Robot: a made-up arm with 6 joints. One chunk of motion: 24 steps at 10 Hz.
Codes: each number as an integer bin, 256 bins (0 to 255) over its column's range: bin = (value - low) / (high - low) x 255, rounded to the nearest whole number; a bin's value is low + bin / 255 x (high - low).
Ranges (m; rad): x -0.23..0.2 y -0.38..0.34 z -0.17..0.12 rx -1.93..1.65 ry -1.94..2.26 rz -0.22..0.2
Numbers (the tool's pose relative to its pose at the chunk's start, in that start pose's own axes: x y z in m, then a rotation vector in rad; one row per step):
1: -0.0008 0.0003 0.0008 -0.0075 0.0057 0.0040
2: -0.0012 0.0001 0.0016 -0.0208 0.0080 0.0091
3: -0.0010 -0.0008 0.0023 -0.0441 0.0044 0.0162
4: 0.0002 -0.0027 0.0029 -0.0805 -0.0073 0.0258
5: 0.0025 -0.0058 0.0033 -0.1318 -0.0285 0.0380
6: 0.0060 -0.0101 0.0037 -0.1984 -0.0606 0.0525
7: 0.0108 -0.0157 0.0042 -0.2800 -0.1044 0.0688
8: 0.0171 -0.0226 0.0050 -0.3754 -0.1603 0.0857
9: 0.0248 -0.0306 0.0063 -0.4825 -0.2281 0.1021
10: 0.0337 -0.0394 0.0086 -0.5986 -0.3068 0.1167
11: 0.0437 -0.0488 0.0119 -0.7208 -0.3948 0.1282
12: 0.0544 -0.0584 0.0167 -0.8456 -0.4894 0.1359
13: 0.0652 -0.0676 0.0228 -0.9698 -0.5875 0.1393
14: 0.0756 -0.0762 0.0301 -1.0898 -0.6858 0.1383
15: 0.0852 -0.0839 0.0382 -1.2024 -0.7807 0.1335
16: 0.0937 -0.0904 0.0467 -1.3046 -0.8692 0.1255
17: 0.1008 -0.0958 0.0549 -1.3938 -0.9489 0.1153
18: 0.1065 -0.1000 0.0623 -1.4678 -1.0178 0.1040
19: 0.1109 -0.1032 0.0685 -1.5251 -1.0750 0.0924
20: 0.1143 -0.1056 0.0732 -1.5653 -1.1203 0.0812
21: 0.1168 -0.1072 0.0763 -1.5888 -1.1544 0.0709
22: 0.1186 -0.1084 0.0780 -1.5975 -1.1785 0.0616
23: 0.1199 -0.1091 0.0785 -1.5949 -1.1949 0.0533
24: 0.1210 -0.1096 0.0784 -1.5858 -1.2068 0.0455
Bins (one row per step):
1: 136 135 150 137 118 136
2: 136 135 151 136 118 139
3: 136 134 152 134 118 143
4: 137 134 152 132 117 149
5: 138 133 152 128 116 157
6: 140 131 153 123 114 165
7: 143 129 153 118 111 175
8: 147 127 154 111 108 186
9: 151 124 155 103 104 196
10: 156 121 157 95 99 204
11: 162 117 160 86 94 211
12: 169 114 164 77 88 216
13: 175 111 170 68 82 218
14: 181 108 176 60 76 218
15: 187 105 183 52 70 215
16: 192 103 191 45 65 210
17: 196 101 198 38 60 204
18: 200 99 204 33 56 197
19: 202 98 210 29 53 190
20: 204 97 214 26 50 183
21: 206 97 217 24 48 177
22: 207 96 218 24 46 171
23: 207 96 219 24 45 166
24: 208 96 218 25 45 161

